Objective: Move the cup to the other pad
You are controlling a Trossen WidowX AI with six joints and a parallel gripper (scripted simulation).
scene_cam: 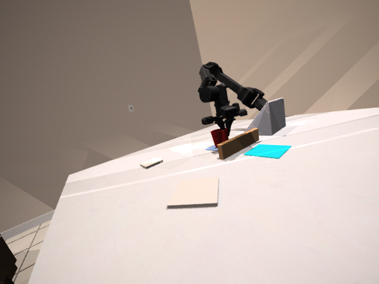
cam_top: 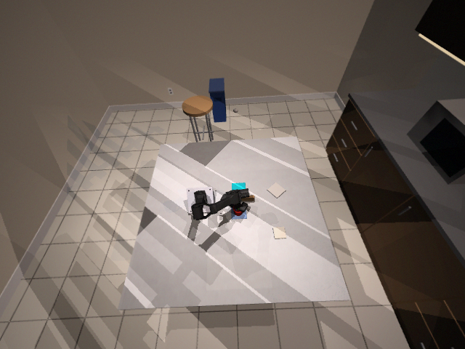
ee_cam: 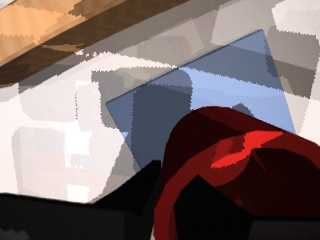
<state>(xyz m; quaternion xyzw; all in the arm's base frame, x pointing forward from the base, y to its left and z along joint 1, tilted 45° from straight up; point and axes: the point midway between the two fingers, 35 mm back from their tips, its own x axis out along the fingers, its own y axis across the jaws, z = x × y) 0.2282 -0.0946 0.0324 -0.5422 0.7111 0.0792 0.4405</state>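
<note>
Right now my gripper tip is 1 cm short of the blue marble and 2 cm above it. The rest, counted from my gripper tip: wooden bar (4 cm ahead, 8 cm to the left, 2 cm below); then red marble (4 cm ahead, 2 cm below); then red cup (3 cm ahead, 2 cm to the right).
</note>
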